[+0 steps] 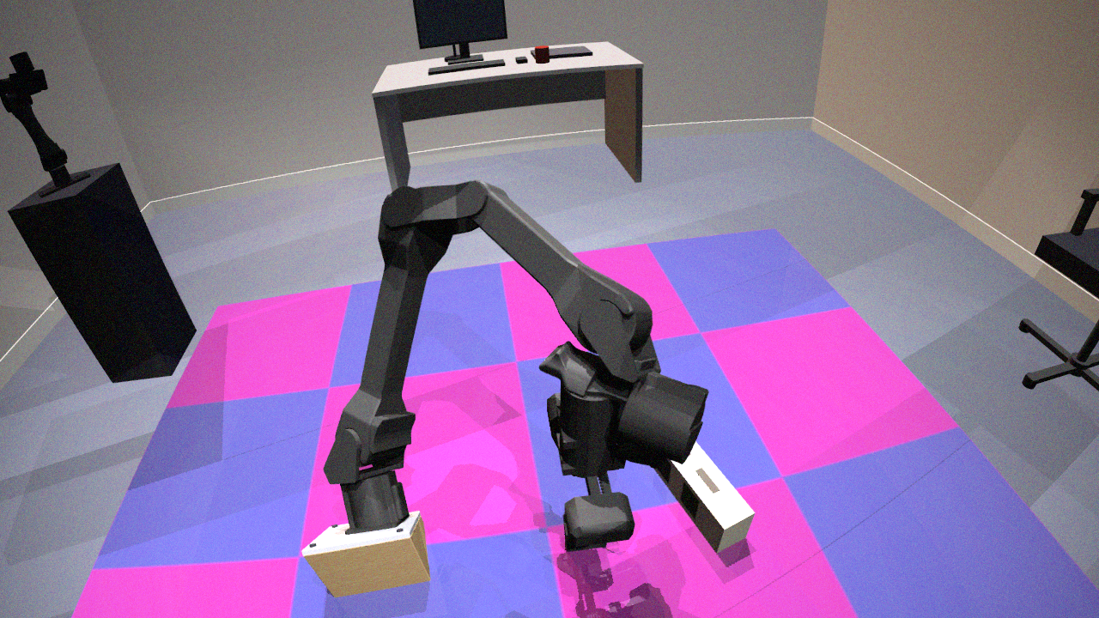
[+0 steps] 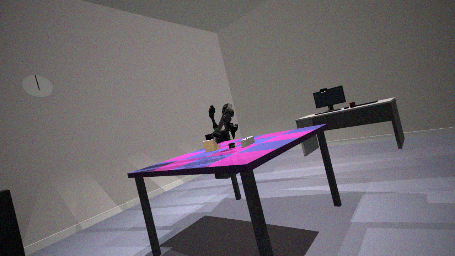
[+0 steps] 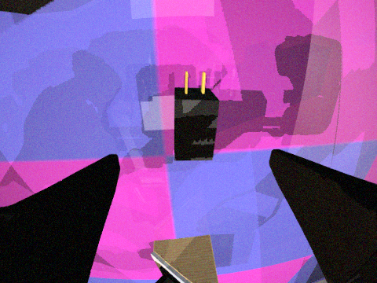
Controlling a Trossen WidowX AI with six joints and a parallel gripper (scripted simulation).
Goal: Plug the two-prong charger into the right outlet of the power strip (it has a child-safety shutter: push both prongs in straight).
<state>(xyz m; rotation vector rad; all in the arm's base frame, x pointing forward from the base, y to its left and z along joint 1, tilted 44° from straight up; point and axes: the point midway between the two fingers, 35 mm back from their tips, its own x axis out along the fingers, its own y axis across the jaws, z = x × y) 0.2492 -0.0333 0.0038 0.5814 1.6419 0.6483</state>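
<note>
Now: gripper tip 2 cm short of the black two-prong charger and 5 cm above it.
</note>
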